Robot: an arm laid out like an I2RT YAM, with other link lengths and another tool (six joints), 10 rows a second.
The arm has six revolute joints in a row. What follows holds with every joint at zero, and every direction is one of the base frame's. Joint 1 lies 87.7 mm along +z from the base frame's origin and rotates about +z. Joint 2 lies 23.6 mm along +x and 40 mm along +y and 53.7 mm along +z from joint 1 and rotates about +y. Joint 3 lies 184.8 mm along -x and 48.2 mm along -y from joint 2 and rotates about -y. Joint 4 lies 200.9 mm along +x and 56.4 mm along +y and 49.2 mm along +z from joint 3 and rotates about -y. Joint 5 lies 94.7 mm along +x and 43.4 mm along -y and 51.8 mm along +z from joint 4 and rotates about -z. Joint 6 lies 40.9 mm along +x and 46.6 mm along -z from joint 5 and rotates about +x. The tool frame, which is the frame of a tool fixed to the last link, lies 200 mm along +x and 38 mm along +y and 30 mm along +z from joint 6; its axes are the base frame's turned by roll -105.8, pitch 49.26 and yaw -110.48 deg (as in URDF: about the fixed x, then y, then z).
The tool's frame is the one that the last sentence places.
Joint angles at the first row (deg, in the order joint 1, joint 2, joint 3, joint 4, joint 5, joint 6):
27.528 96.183 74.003 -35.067 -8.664 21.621
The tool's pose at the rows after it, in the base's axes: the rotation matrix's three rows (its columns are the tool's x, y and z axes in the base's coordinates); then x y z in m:
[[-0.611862, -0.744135, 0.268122], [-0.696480, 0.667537, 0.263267], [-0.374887, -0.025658, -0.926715]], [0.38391, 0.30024, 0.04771]
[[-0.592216, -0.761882, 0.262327], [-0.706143, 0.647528, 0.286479], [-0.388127, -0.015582, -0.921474]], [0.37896, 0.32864, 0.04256]
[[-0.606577, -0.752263, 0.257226], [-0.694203, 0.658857, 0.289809], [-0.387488, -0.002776, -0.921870]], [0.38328, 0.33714, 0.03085]
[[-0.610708, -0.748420, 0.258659], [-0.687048, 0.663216, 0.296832], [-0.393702, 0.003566, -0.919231]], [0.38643, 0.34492, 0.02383]
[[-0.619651, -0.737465, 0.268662], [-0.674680, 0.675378, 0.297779], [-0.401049, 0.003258, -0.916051]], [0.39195, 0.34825, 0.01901]
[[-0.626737, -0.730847, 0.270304], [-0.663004, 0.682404, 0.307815], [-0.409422, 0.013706, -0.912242]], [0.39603, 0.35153, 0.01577]
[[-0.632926, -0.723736, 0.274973], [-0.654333, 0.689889, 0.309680], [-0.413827, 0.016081, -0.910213]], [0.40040, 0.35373, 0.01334]
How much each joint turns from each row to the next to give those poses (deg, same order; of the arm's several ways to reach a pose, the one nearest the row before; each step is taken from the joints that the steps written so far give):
2.840 3.221 3.059 1.645 -0.297 1.840
3.529 3.434 1.587 2.782 0.479 2.100
0.882 3.245 0.665 2.614 0.428 1.839
0.723 2.279 0.397 2.329 0.251 1.128
0.354 1.646 0.165 2.075 0.694 1.104
0.003 1.390 0.233 1.667 -0.222 0.868
0.090 1.308 0.689 0.948 0.264 0.665

